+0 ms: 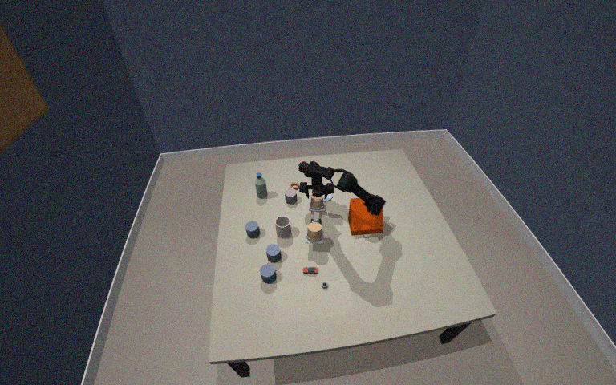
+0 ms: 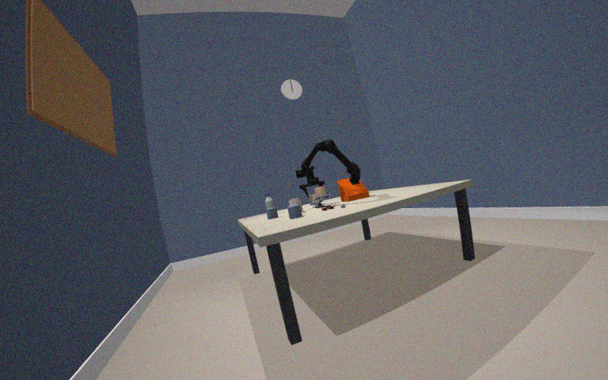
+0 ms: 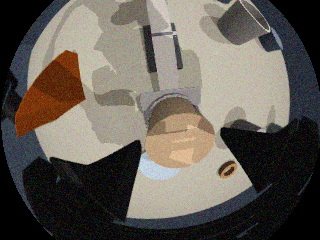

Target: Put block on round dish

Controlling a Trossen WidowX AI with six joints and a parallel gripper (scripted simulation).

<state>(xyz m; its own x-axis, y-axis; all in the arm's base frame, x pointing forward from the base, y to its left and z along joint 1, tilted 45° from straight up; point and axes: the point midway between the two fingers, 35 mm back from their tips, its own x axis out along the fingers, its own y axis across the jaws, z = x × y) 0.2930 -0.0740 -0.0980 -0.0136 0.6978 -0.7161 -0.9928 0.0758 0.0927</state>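
Now: gripper tip 4 cm above the pale green block. Also, from my gripper tip: tan cup 2 cm to the right, 2 cm below, 1 cm behind; pale blue round dish 10 cm to the right, 8 cm below, 6 cm behind; grey cylinder 14 cm ahead, 6 cm to the right, 4 cm below.
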